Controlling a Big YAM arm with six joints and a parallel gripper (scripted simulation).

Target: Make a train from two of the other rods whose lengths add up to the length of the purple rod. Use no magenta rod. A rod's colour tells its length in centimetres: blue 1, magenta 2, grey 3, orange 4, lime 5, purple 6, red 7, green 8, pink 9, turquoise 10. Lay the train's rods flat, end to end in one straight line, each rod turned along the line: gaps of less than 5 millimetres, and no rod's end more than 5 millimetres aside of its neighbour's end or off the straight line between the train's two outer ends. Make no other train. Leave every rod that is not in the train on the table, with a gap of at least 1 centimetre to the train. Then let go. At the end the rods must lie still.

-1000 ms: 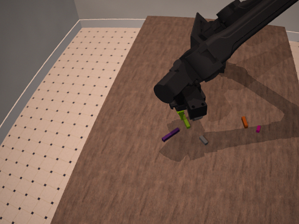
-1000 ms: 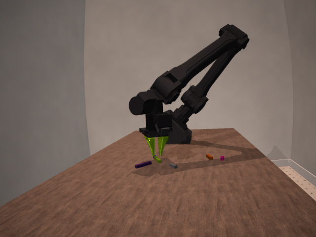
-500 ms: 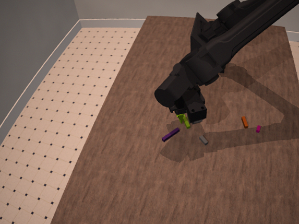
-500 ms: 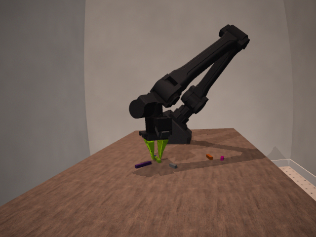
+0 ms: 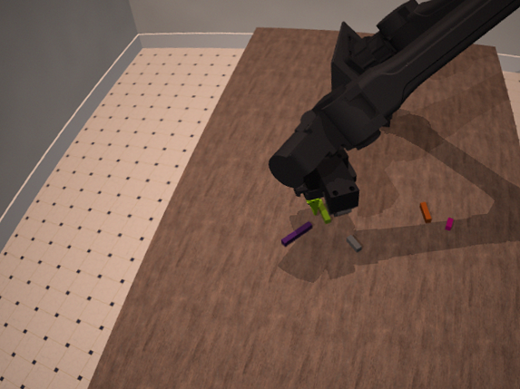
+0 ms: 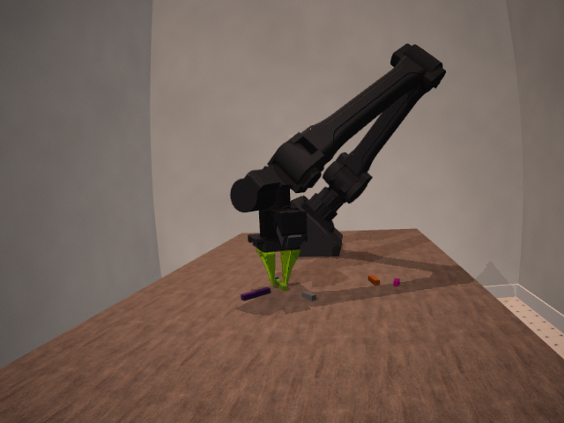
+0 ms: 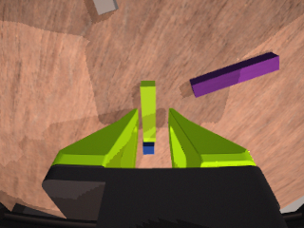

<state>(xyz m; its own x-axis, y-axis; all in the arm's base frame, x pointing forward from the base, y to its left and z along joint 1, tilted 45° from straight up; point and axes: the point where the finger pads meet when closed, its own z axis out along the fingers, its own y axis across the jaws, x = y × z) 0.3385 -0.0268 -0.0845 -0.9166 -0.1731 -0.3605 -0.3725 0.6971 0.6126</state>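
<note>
My hand is 1 cm above the lime rod. From my hand the other things lie so: grey rod (7 cm ahead, 6 cm to the left, 1 cm below); then blue rod (3 cm behind, 1 cm to the right, 1 cm below); then purple rod (5 cm ahead, 4 cm to the right, 1 cm below).
</note>
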